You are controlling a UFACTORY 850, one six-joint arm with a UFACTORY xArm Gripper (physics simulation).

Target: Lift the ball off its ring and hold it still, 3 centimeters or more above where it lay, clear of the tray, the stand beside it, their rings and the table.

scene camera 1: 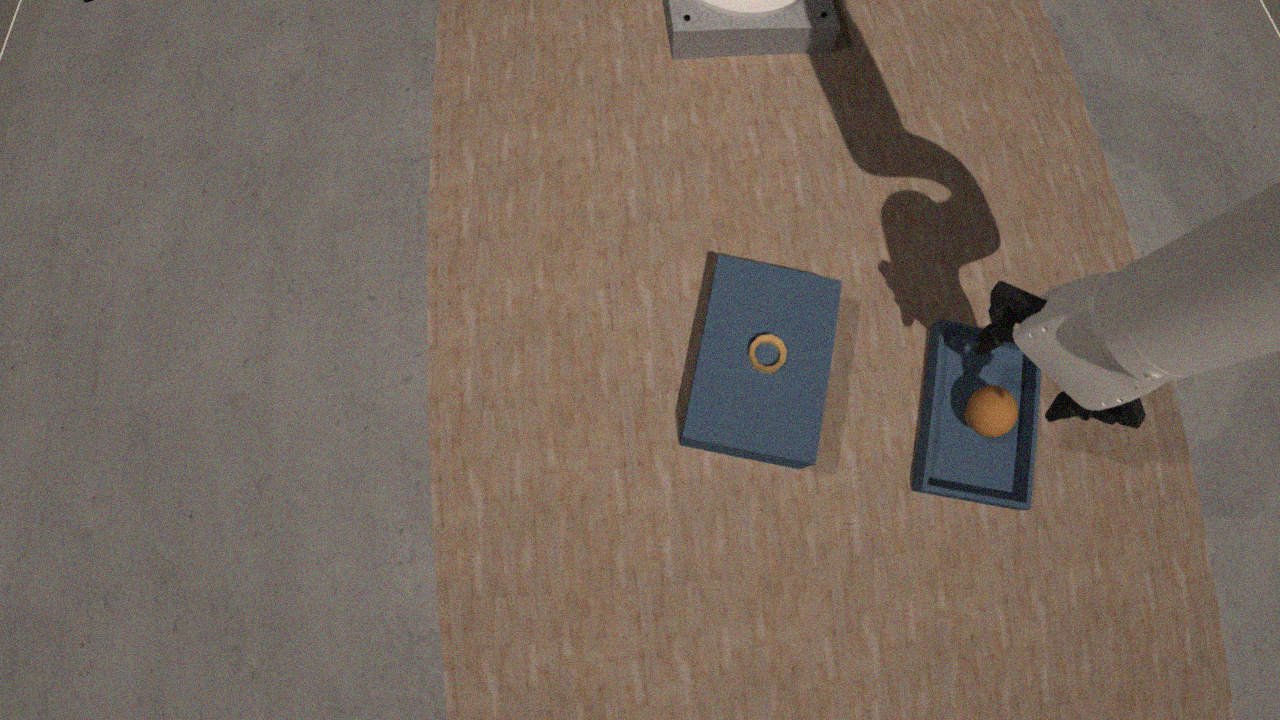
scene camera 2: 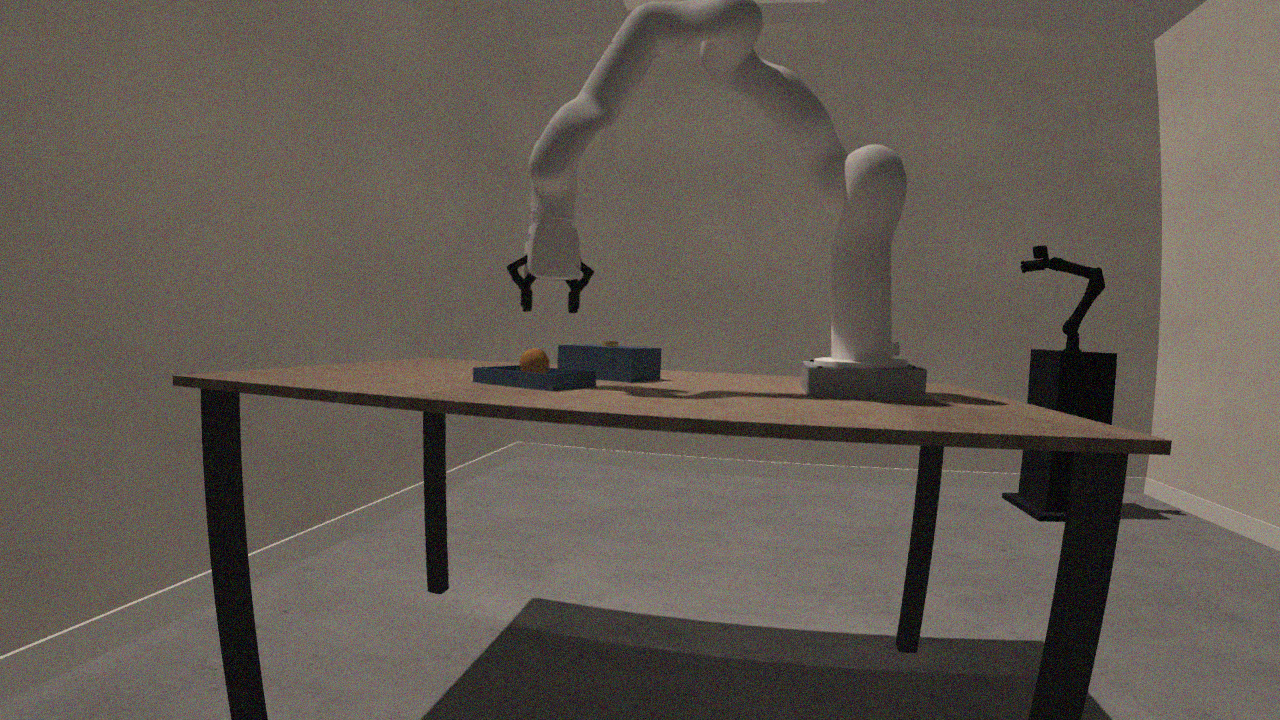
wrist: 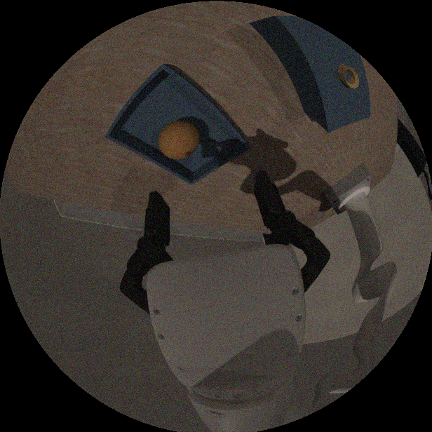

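Observation:
The orange ball (scene camera 1: pixel 991 411) (scene camera 2: pixel 534 360) (wrist: pixel 178 140) rests inside the shallow blue tray (scene camera 1: pixel 927 402) (scene camera 2: pixel 572 379) (wrist: pixel 192 181). The ring under the ball is hidden. My gripper (scene camera 1: pixel 1017 383) (scene camera 2: pixel 549 309) (wrist: pixel 208 188) is open and empty, with its fingers pointing down. It hangs well above the tray and ball, touching neither. In the wrist view the ball lies beyond the fingertips, nearer the left finger's side. The blue stand (scene camera 1: pixel 760 411) (scene camera 2: pixel 617 362) (wrist: pixel 320 60) is beside the tray, with an orange ring (scene camera 1: pixel 751 353) (scene camera 2: pixel 611 343) (wrist: pixel 342 75) on top.
The tray and stand are on the wooden table (scene camera 1: pixel 572 537) (scene camera 2: pixel 716 407) (wrist: pixel 90 90), with a gap between them. The arm's grey base (scene camera 1: pixel 742 40) (scene camera 2: pixel 863 380) stands on the table. A black pedestal (scene camera 2: pixel 1069 385) with a small dark arm stands on the floor behind the table.

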